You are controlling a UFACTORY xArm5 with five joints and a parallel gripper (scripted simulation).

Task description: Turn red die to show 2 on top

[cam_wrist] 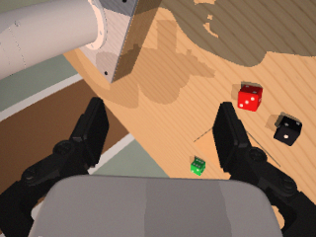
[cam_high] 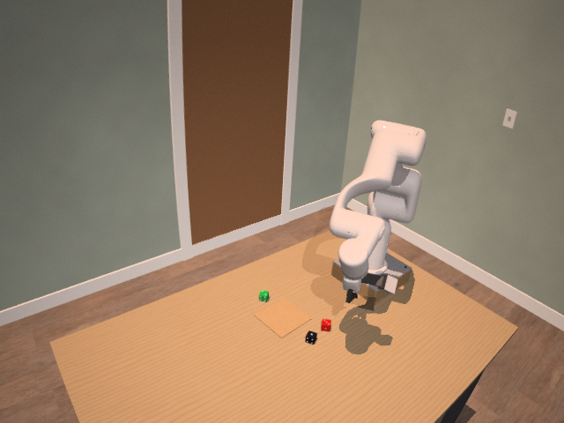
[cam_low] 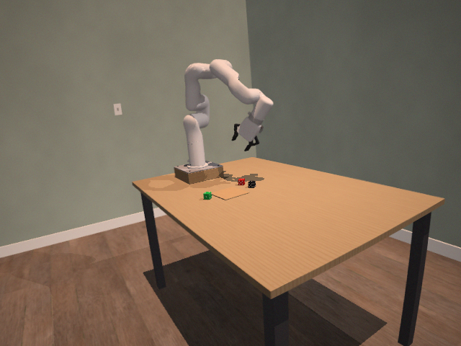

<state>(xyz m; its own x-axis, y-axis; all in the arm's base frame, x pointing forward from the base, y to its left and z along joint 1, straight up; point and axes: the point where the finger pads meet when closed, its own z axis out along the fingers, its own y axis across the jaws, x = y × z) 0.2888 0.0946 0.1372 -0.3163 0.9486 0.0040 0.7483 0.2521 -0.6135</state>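
My gripper is now 31 cm to the left of the green die, 19 cm above it and 9 cm short of it. Also, from my hand: tan mat (20 cm to the right, 20 cm below, 11 cm ahead); then red die (19 cm below, 6 cm to the right, 5 cm ahead); then black die (19 cm below, 13 cm ahead, 6 cm to the right).
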